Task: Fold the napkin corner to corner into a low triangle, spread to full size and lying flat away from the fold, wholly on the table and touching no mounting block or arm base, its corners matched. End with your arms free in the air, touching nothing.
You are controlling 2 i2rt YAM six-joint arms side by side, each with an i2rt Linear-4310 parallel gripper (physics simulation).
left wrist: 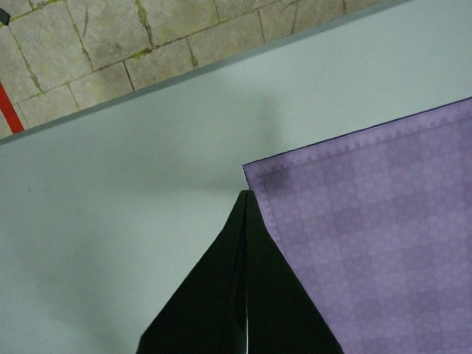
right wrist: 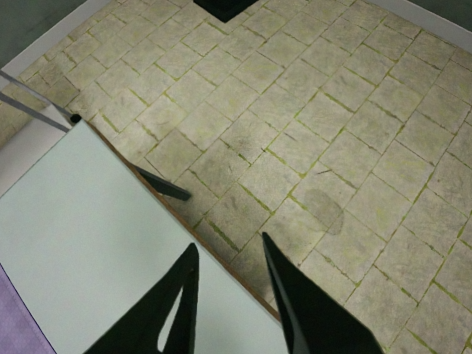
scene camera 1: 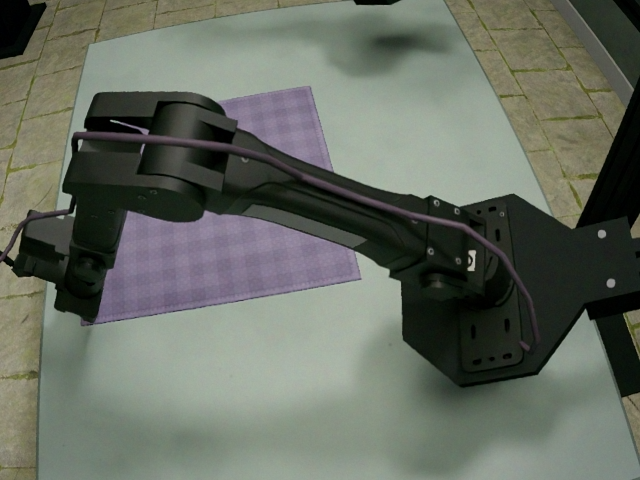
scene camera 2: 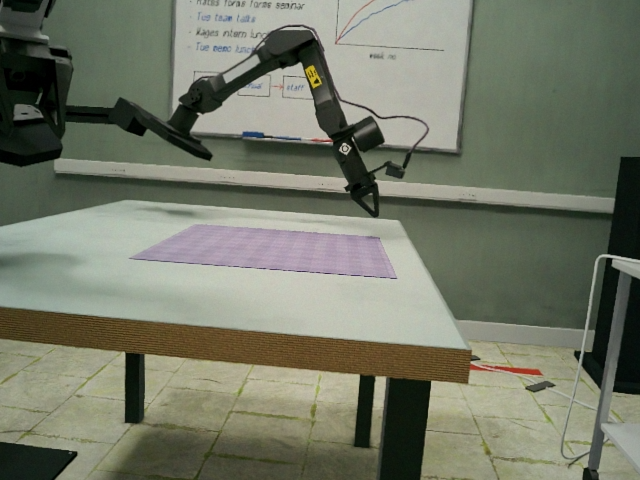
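The purple checked napkin lies flat and unfolded on the table. Its near-left corner in scene camera 1 lies flat by the left arm's wrist. My left gripper is shut with no cloth between its fingers. It hangs above the table near that corner; scene camera 2 shows a gap under its tips. My right gripper is part open and empty, high over the table's edge. The arm's wrist hides the left fingertips in scene camera 1.
The left arm's black base plate is on the table's right side in scene camera 1, apart from the napkin. Part of the right arm shows at the upper left of scene camera 2. A white cart stands beyond the table at the right.
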